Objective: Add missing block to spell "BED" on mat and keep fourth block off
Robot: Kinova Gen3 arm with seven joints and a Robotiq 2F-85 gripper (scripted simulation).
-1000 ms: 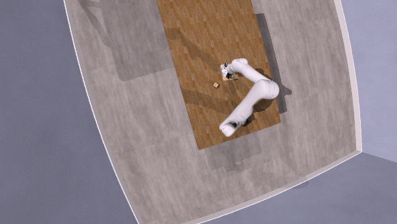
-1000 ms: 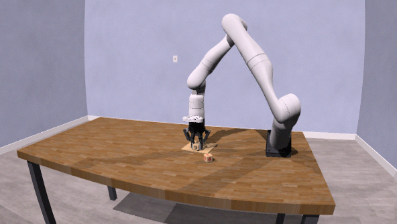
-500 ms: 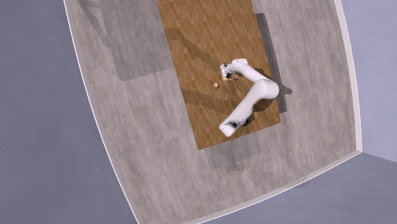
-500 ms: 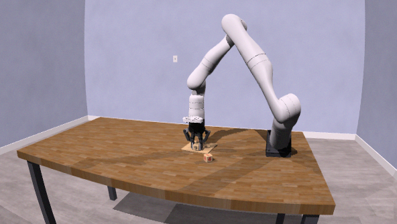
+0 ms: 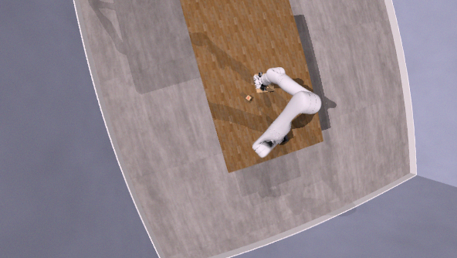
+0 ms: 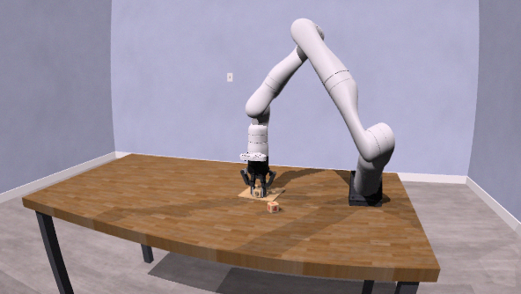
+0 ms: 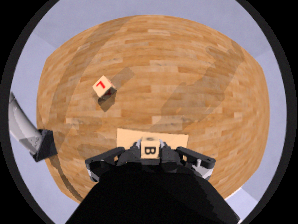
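My gripper is now 50 mm to the left of the mat and 20 mm above it.
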